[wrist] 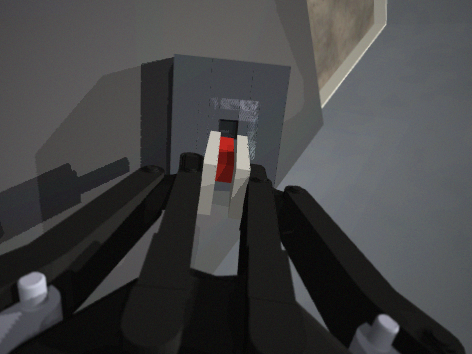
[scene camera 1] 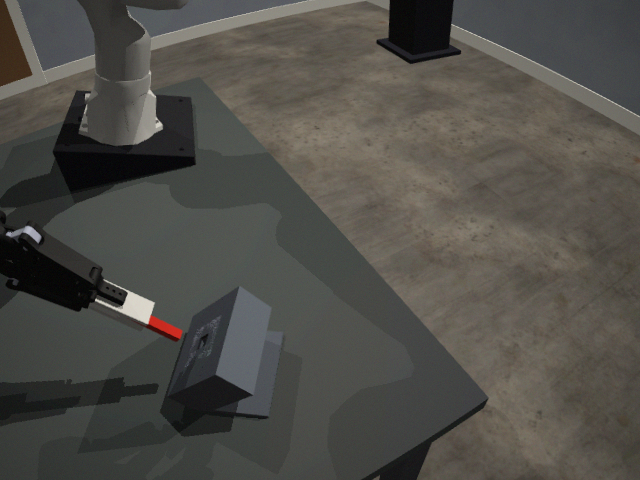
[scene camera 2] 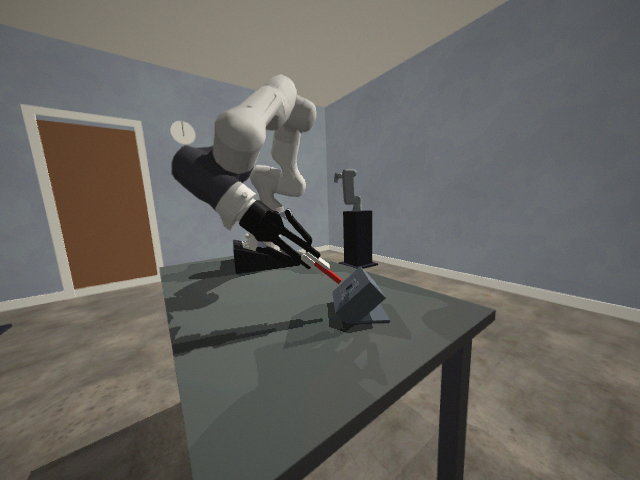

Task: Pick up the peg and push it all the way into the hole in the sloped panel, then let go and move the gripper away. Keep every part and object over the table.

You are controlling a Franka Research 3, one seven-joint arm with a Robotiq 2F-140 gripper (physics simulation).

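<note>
The red peg (scene camera 1: 165, 328) (scene camera 2: 328, 272) (wrist: 225, 159) is held between the pale fingertip pads of my gripper (scene camera 1: 143, 312) (scene camera 2: 319, 261) (wrist: 226, 152), which is shut on it. The peg slants downward, its free end pointing at the sloped panel. The grey sloped panel (scene camera 1: 238, 335) (scene camera 2: 361, 299) (wrist: 190, 100) stands tilted on a base plate. The dark square hole (scene camera 1: 202, 341) (scene camera 2: 349, 286) (wrist: 228, 128) is in its face. In the wrist view the hole shows just beyond the peg. The peg's tip is outside the hole, close to the panel's face; whether it touches the face I cannot tell.
The table (scene camera 1: 361, 330) (scene camera 2: 310, 382) carries the panel, whose far side faces a table corner. The arm's black wedge mount (scene camera 1: 175, 129) (scene camera 2: 242, 260) stands at the table's back. A black pedestal (scene camera 1: 419, 25) (scene camera 2: 356, 237) stands on the floor beyond the table.
</note>
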